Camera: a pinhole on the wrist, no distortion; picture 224 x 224 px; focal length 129.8 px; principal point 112.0 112.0 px. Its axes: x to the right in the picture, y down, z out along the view. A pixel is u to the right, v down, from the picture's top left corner.
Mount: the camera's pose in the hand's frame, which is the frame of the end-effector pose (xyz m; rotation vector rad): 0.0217 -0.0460 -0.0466 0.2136 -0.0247 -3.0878
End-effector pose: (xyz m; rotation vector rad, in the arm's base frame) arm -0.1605 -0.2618 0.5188 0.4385 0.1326 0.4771
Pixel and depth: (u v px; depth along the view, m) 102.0 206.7 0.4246
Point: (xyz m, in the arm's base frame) 0.0785 -0.6801 0.7115
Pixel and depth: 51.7 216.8 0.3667
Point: 0.1884 -0.5823 0.6820
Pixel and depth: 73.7 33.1 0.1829
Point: -0.1187 -0.2376 0.6741
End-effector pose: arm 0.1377 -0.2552 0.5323 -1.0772 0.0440 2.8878
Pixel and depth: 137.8 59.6 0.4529
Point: -0.0194 -0.3810 0.9153
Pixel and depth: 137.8 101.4 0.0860
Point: 0.1222 -0.2152 0.5642
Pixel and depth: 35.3 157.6 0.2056
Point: -0.0576 -0.1321 0.5874
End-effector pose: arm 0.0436 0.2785 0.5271 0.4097 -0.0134 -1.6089
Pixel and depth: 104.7 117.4 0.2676
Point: -0.0667 0.2307 0.7196
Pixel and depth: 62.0 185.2 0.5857
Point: -0.4583 0.0019 0.9238
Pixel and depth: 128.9 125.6 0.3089
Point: -0.0968 0.2823 0.7602
